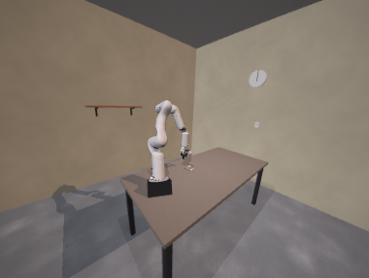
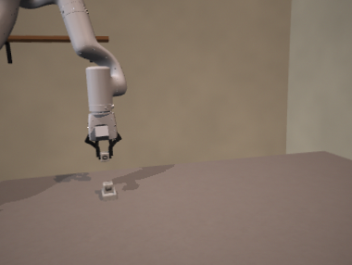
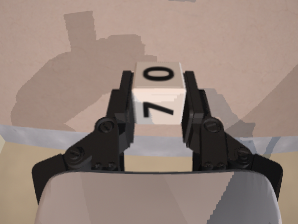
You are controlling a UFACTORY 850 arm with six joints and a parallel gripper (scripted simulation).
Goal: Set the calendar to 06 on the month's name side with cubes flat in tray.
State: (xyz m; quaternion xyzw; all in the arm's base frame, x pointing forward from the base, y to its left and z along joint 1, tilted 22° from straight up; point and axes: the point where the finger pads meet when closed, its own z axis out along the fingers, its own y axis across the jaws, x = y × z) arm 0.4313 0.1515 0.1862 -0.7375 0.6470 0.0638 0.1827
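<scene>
The white number cube is 2 cm ahead of my hand, 9 cm to the right of it and 10 cm below it. Also, from my hand: white calendar tray (2 cm ahead, 11 cm to the right, 12 cm below).
</scene>
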